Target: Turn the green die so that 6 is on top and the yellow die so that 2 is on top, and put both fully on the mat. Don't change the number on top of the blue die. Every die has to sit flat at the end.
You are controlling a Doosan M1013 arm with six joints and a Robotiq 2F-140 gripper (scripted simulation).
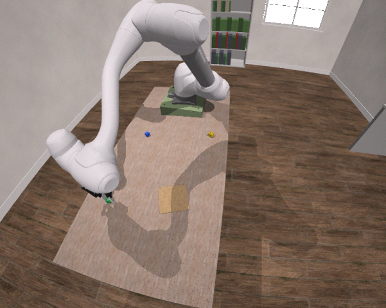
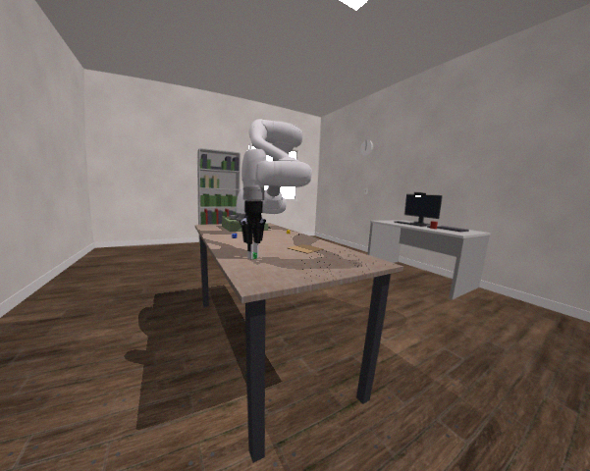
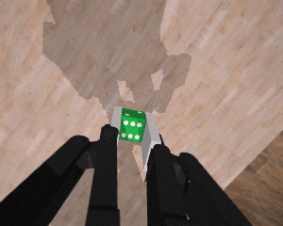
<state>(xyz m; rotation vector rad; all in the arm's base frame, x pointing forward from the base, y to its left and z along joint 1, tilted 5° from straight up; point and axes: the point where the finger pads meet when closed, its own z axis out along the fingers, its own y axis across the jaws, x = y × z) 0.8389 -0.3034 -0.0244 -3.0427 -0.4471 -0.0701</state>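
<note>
Right now my hand is 32 cm to the right of the tan mat, 4 cm past it and 3 cm above it. From my hand the other things lie so: green die (2 cm below); then blue die (48 cm behind, 9 cm to the left, 2 cm below); then yellow die (50 cm to the left, 49 cm behind, 2 cm below).
</note>
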